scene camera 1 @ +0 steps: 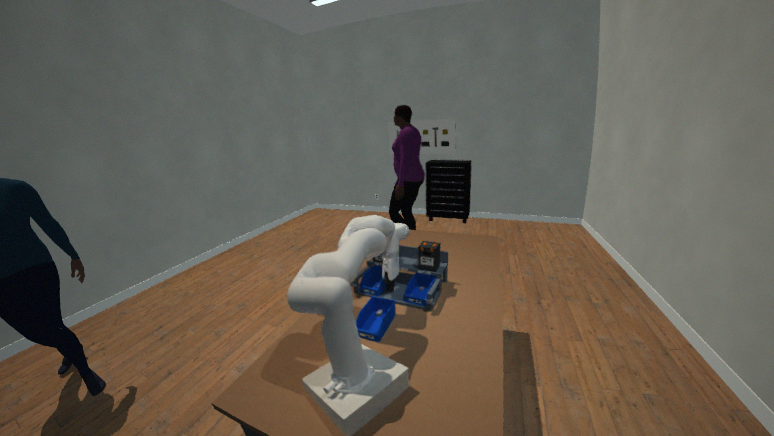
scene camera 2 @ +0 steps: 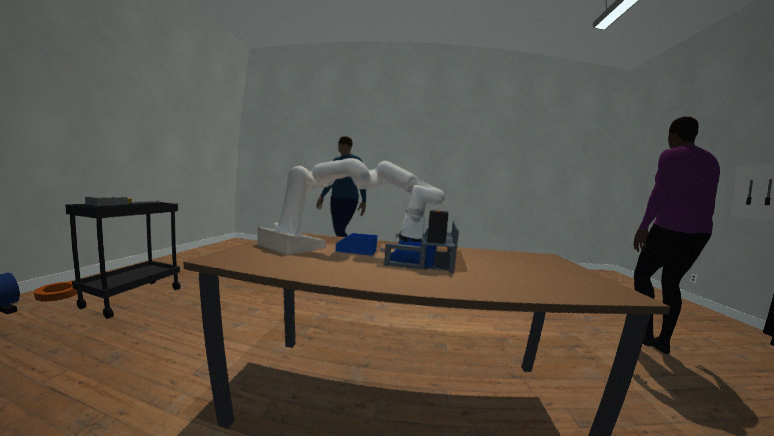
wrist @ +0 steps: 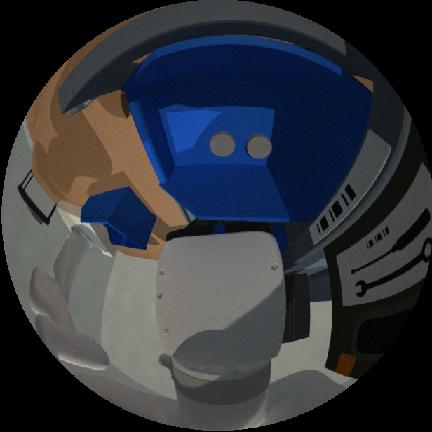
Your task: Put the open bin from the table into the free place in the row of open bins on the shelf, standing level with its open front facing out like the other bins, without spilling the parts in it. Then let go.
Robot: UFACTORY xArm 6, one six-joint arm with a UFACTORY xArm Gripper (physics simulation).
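Frame: origin at the arm's base, x ahead, y left, z up, level; metres.
Seen in the pictures: gripper, fingertip midpoint: (scene camera 1: 390, 290); arm's base, origin of the base link: (scene camera 1: 353, 378) (scene camera 2: 288, 233).
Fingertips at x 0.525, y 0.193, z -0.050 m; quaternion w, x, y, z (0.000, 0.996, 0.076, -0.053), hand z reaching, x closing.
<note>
Pixels of each thing's top centre, then the offset from my fingertips to it. "*": a spot on its surface instead. Level surfaces: height alone.
- open blue bin, surface spot: (scene camera 1: 376, 319) * dx -0.199, dy -0.055, dz -0.011 m
- brown table, its level: dz -0.014 m
- low grey shelf, surface spot: (scene camera 2: 454, 245) * dx +0.213, dy -0.191, dz +0.089 m
- black tool case, middle of its top: (scene camera 2: 439, 210) (scene camera 1: 429, 244) dx +0.138, dy -0.137, dz +0.210 m
The open blue bin (scene camera 1: 376, 319) (scene camera 2: 356, 244) (wrist: 118, 217) stands on the brown table (scene camera 1: 465, 347) (scene camera 2: 486, 276), between my base and the shelf, with a small grey part in it. The low grey shelf (scene camera 1: 442, 269) (scene camera 2: 454, 245) (wrist: 193, 24) holds a blue bin at the left (scene camera 1: 370, 280) and one at the right (scene camera 1: 421, 288), with a gap between them. My gripper (scene camera 1: 388, 285) (scene camera 2: 409, 238) (wrist: 225, 228) is shut and empty, low at the shelf by the left bin. The wrist view shows a shelf bin (wrist: 225, 177) with two grey discs right below the fingers.
A black tool case (scene camera 1: 428, 254) (scene camera 2: 437, 227) (wrist: 382, 261) stands on the shelf top, close to my wrist. A person in purple (scene camera 1: 407, 163) (scene camera 2: 679, 216) and one in dark blue (scene camera 1: 26, 271) (scene camera 2: 343, 189) walk in the room. A black cabinet (scene camera 1: 447, 189) and a black cart (scene camera 2: 120, 208) stand far off.
</note>
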